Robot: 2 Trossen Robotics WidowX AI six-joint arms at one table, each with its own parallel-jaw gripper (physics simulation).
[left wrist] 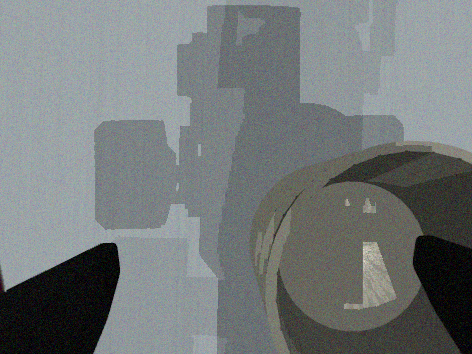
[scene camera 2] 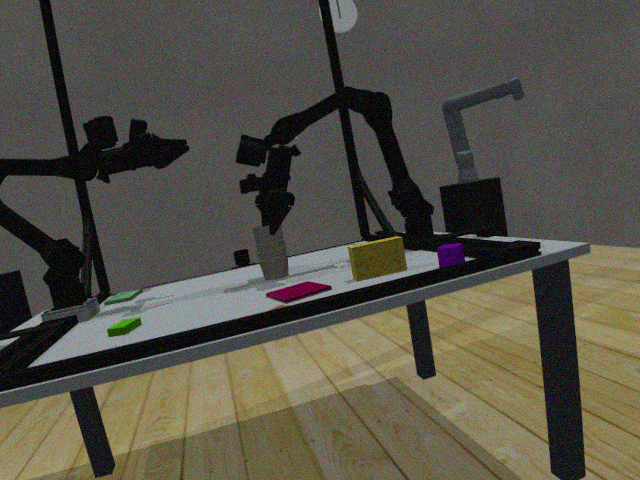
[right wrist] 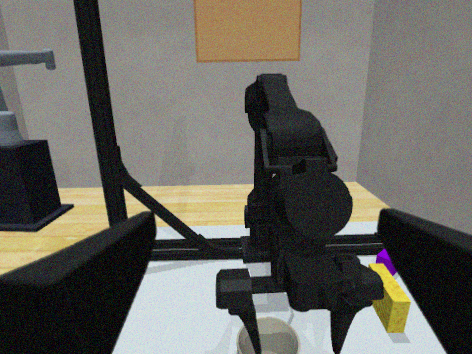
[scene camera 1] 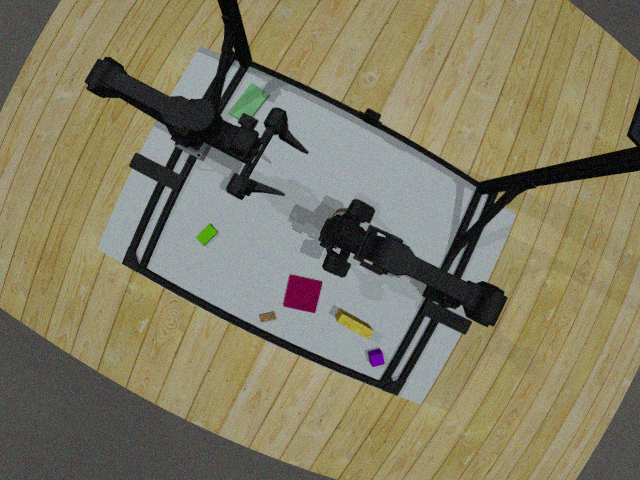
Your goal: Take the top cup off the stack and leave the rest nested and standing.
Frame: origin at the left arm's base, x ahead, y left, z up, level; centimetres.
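Seen in the pictures: left gripper, between the fingertips: (left wrist: 266,253) (scene camera 2: 268,234); right gripper, between the fingertips: (scene camera 2: 188,144) (right wrist: 266,220) (scene camera 1: 296,173); left arm's base, origin of its link: (scene camera 2: 421,238) (right wrist: 260,244); right arm's base, origin of its link: (scene camera 2: 69,305) (scene camera 1: 194,137).
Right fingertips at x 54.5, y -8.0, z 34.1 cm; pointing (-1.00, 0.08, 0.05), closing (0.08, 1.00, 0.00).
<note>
Pixels of each thing's middle, then the offset from my right fingertips to it. "spot": a spot on its surface instead.
- magenta square, a spot on its surface: (scene camera 2: 298,291) (scene camera 1: 299,299) spot: dx -13.7, dy +28.7, dz -35.5 cm
- yellow block, middle of its body: (scene camera 2: 377,258) (right wrist: 385,295) (scene camera 1: 353,323) dx -31.4, dy +28.7, dz -32.8 cm
- purple cube, middle of its body: (scene camera 2: 451,255) (right wrist: 387,262) (scene camera 1: 376,357) dx -43.6, dy +36.8, dz -34.3 cm
- tan block, middle of its body: (scene camera 1: 267,316) dx -7.2, dy +37.9, dz -35.9 cm
- lime block, middle of its body: (scene camera 2: 124,326) (scene camera 1: 207,234) dx +19.5, dy +22.4, dz -35.5 cm
- pale green pad, middle of its body: (scene camera 2: 124,296) (scene camera 1: 249,103) dx +25.1, dy -19.5, dz -35.8 cm
A beige-grey stack of nested cups (scene camera 2: 272,260) (left wrist: 352,260) (right wrist: 270,337) stands upright on the table; in scene camera 1 the left arm hides most of it. My left gripper (scene camera 1: 341,237) (scene camera 2: 271,229) (left wrist: 266,253) (right wrist: 297,349) is open, pointing down at the height of the stack's rim. In the left wrist view its right-hand finger overlaps the mouth of the top cup, and its left-hand finger stands well outside, so the stack is off-centre between the fingers. My right gripper (scene camera 1: 295,173) (scene camera 2: 187,146) is open and empty, raised away from the stack.
A magenta square (scene camera 1: 302,293) (scene camera 2: 298,291), yellow block (scene camera 1: 354,323) (scene camera 2: 377,258) (right wrist: 398,316), purple cube (scene camera 1: 376,357) (scene camera 2: 451,255) and tan block (scene camera 1: 267,316) lie in front of the stack. A lime block (scene camera 1: 206,234) and pale green pad (scene camera 1: 249,101) lie towards the right arm.
</note>
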